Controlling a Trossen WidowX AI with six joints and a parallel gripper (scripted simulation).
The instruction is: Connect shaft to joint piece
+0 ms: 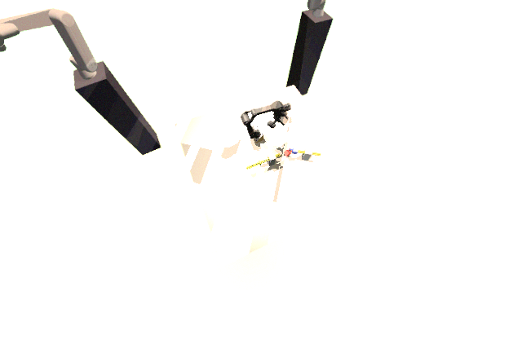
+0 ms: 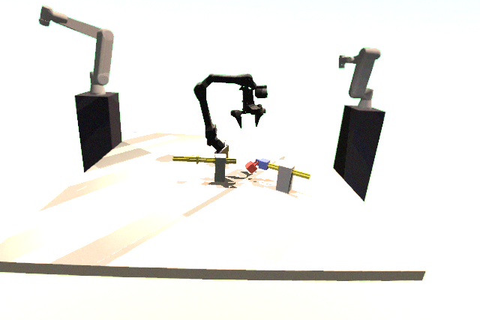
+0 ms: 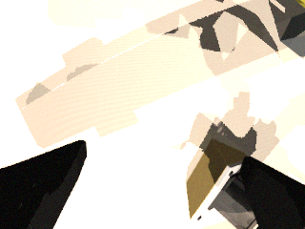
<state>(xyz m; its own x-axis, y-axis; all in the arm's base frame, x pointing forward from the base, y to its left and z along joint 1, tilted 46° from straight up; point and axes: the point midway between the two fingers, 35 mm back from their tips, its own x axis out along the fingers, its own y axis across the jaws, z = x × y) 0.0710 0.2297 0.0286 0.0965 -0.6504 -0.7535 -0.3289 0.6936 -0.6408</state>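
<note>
The red joint piece lies 21 cm ahead of my gripper tip and 14 cm below it.
</note>
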